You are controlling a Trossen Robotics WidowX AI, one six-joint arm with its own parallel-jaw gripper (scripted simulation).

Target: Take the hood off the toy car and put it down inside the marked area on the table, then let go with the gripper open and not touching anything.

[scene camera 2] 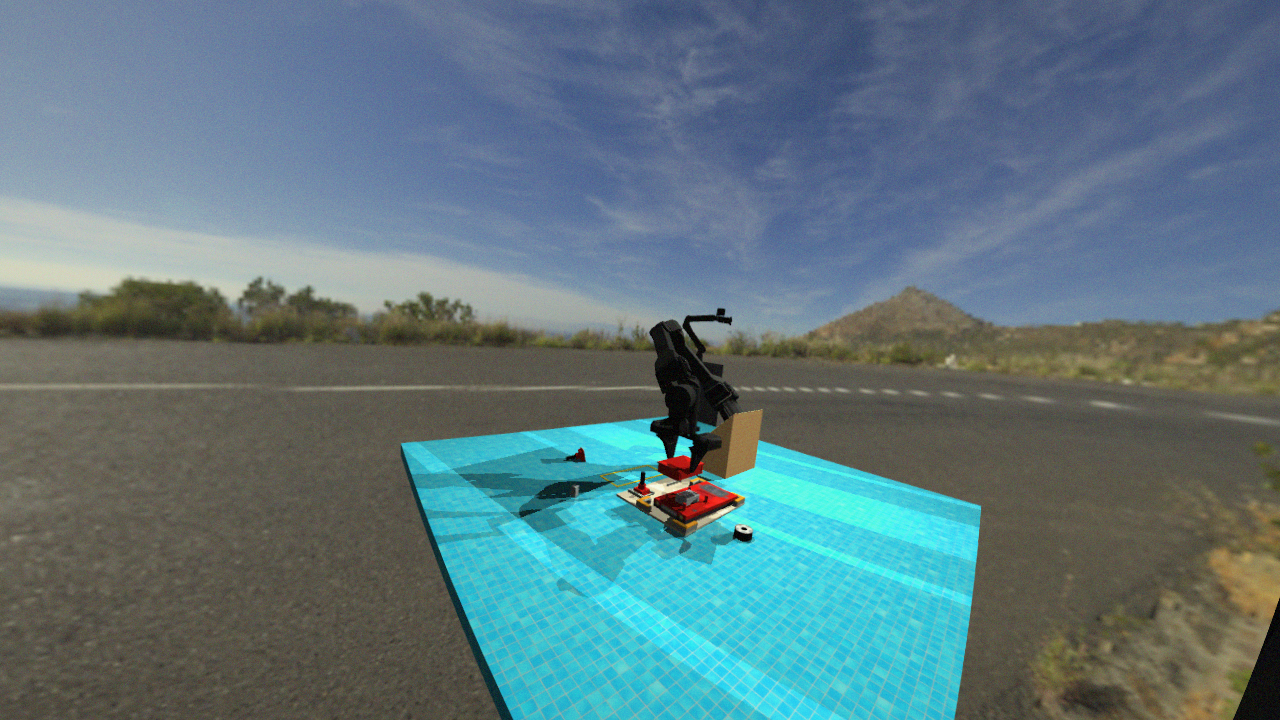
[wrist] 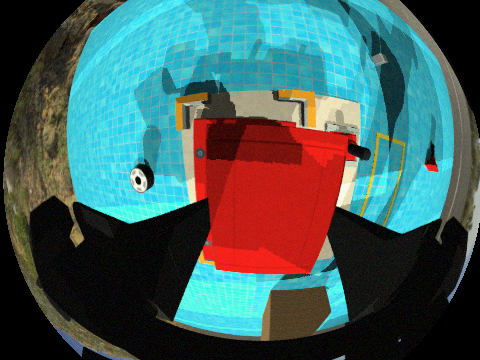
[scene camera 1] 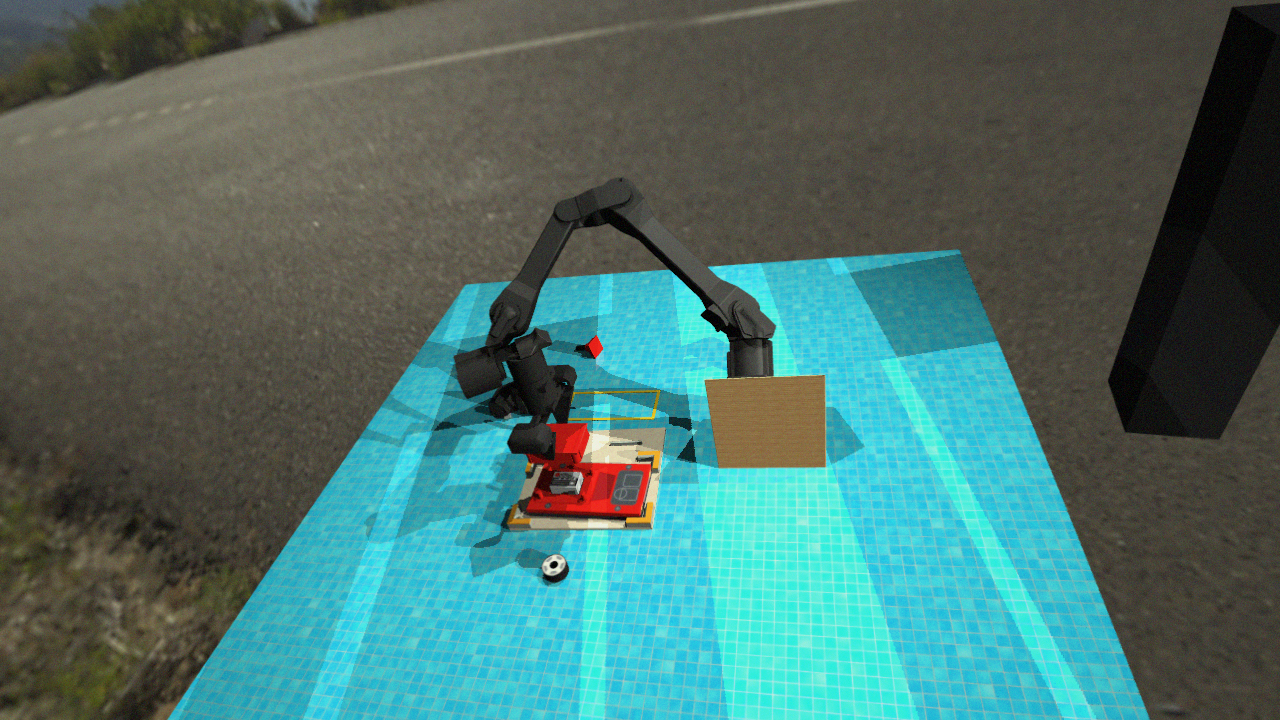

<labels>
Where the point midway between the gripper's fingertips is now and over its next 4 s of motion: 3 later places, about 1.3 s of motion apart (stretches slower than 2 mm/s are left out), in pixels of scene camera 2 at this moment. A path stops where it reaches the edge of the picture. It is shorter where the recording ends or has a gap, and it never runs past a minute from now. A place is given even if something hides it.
My gripper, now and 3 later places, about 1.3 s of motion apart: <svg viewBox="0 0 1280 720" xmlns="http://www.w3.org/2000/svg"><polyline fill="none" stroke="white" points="680,467 641,444 636,445 635,454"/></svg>
</labels>
